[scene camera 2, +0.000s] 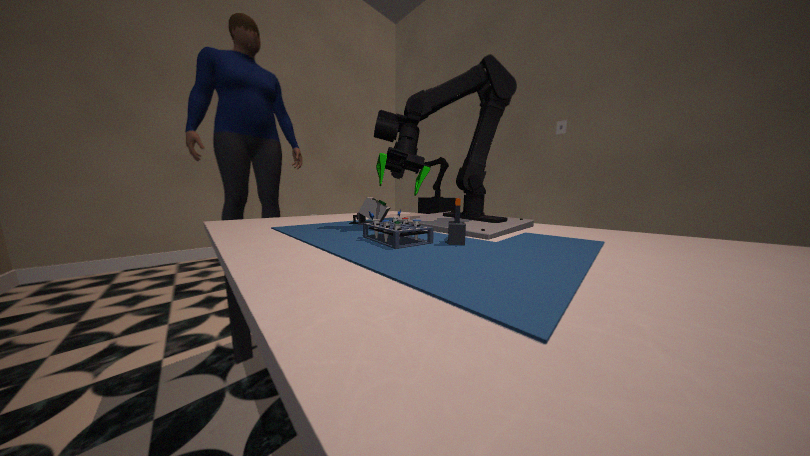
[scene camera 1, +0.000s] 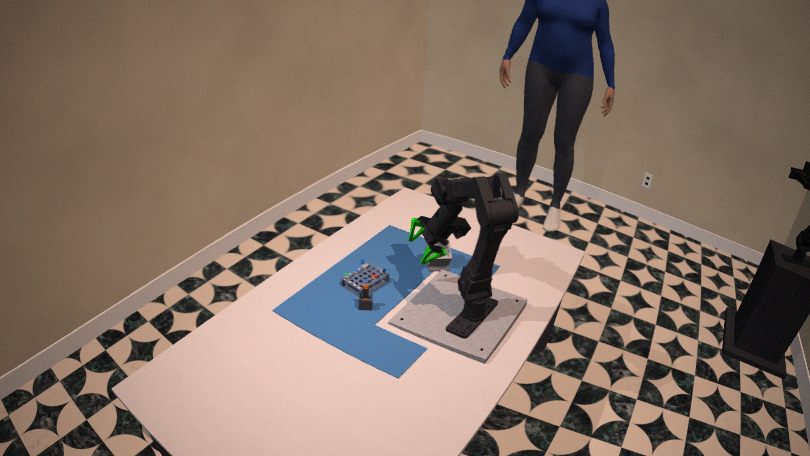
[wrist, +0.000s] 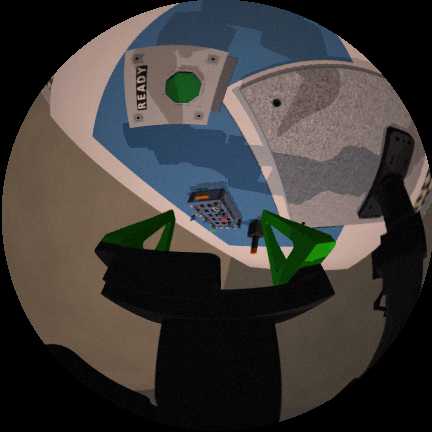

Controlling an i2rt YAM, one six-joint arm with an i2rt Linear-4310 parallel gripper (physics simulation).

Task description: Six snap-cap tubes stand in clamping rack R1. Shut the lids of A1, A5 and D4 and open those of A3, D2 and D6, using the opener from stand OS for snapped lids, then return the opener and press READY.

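Pixels of known places: gripper, fingertip midpoint: (scene camera 2: 398, 190) (scene camera 1: 416, 252) (wrist: 217, 214); arm's base, link origin: (scene camera 2: 472, 218) (scene camera 1: 472, 316) (wrist: 386, 182).
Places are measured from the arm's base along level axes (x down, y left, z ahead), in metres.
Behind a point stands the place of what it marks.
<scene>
My gripper (scene camera 1: 416, 251) {z 0.257, x -0.084, y -0.066 m} (scene camera 2: 398, 189) {z 0.257, x -0.084, y -0.066 m} (wrist: 217, 214) {z 0.257, x -0.084, y -0.066 m} is open and empty, its green fingers wide apart, high above the mat near the READY box. The READY box (scene camera 1: 439, 263) {z 0.231, x 0.001, y -0.174 m} (scene camera 2: 371, 209) {z 0.276, x -0.028, y -0.170 m} (wrist: 155, 107) {z 0.260, x -0.053, y -0.177 m} has a green button (wrist: 183, 87) {z 0.231, x -0.050, y -0.174 m}, and the arm partly covers it in scene camera 1. Rack R1 (scene camera 1: 354, 287) {z 0.346, x -0.009, y 0.118 m} (scene camera 2: 396, 240) {z 0.404, x 0.004, y 0.113 m} (wrist: 231, 204) {z 0.317, x 0.017, y 0.047 m} stands on the mat, holding small tubes with coloured lids. Some blue lids (scene camera 2: 371, 215) {z 0.395, x -0.031, y 0.022 m} (scene camera 2: 399, 213) {z 0.319, x -0.031, y 0.015 m} stick up; the other lids are too small to judge. The orange-tipped opener (scene camera 1: 365, 287) {z 0.281, x -0.057, y 0.147 m} (scene camera 2: 457, 202) {z 0.288, x -0.059, y 0.148 m} (wrist: 254, 250) {z 0.277, x -0.061, y 0.139 m} stands upright in stand OS (scene camera 1: 365, 304) {z 0.273, x -0.004, y 0.156 m} (scene camera 2: 456, 233) {z 0.298, x -0.003, y 0.156 m} (wrist: 255, 227) {z 0.277, x -0.006, y 0.121 m}.
The blue mat (scene camera 1: 317, 305) {z 0.392, x 0.019, y 0.238 m} (scene camera 2: 481, 277) {z 0.411, x 0.019, y 0.274 m} (wrist: 200, 172) {z 0.332, x 0.019, y -0.057 m} lies on the pale table (scene camera 1: 238, 385) {z 0.314, x 0.022, y 0.654 m} (scene camera 2: 453, 385) {z 0.547, x 0.022, y 0.339 m}. The arm's grey base plate (scene camera 1: 493, 339) {z -0.103, x -0.001, y 0.056 m} (wrist: 320, 145) {z 0.138, x 0.002, y -0.068 m} borders the mat. A person (scene camera 1: 561, 39) (scene camera 2: 243, 96) stands beyond the table. A black pedestal (scene camera 1: 765, 308) stands on the floor.
</scene>
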